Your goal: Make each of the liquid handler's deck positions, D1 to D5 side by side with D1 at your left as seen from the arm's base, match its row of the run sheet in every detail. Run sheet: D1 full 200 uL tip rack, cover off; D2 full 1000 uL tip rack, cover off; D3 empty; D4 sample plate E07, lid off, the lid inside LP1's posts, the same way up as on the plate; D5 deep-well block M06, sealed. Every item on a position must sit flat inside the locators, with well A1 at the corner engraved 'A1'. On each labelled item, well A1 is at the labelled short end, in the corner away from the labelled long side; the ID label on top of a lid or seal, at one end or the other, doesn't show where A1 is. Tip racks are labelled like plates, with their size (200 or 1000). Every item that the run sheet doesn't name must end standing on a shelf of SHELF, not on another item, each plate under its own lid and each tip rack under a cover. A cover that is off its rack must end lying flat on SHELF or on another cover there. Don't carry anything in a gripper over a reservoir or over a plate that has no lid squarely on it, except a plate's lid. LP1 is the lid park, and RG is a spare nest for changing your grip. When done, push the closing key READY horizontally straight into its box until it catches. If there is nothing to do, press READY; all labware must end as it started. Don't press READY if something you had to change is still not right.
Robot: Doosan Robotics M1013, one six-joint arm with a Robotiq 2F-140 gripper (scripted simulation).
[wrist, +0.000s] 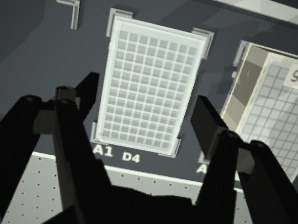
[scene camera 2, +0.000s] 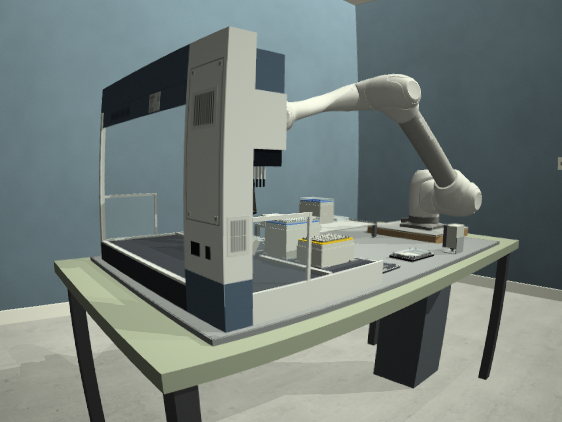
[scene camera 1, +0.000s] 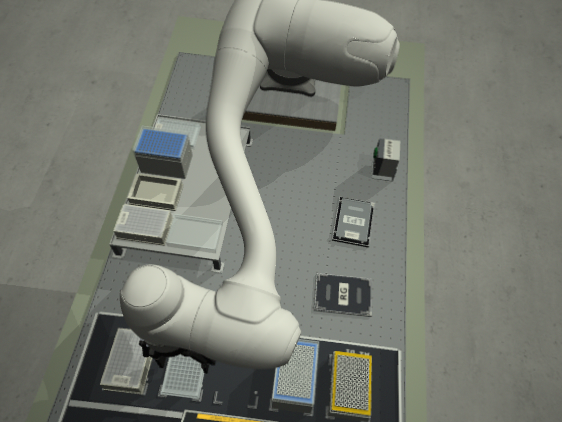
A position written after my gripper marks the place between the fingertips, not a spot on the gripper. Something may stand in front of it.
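Wrist view: my gripper (wrist: 146,98) and a clear sample plate (wrist: 152,84) are visible; a yellow-rimmed tip rack (scene camera 2: 329,249) is out of frame in the wrist view, its point being in scene camera 2. Scene camera 1 shows the clear sample plate (scene camera 1: 177,366), a deep-well block M06 (scene camera 1: 126,371) and an RG nest (scene camera 1: 333,304).
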